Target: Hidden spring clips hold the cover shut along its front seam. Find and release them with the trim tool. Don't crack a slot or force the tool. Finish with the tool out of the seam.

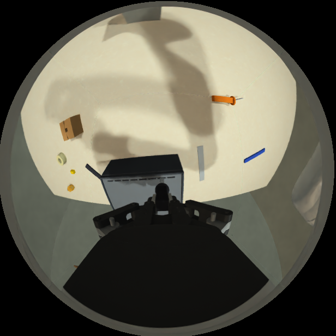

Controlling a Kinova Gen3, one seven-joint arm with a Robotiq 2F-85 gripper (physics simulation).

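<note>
My gripper (162, 198) is at the bottom centre, shut on a dark tool with a rounded black end (161, 190), which I take to be the trim tool; its tip is hidden. The gripper and tool are over the right part of the box's light grey face (130, 189). A row of short dark slots (142, 178) runs along this face beside its dark edge. The box's black side (145, 164) lies beyond the slots. The tool hides part of the grey face, and I cannot tell whether it touches the box. The clips do not show.
A dark bar (93, 171) sticks out at the box's left corner. A grey strip (201, 163), a blue bar (254, 155) and an orange-handled tool (223, 99) lie to the right. A brown block (71, 127), a cream ring (59, 159) and small yellow (72, 171) and orange (70, 188) pieces are left.
</note>
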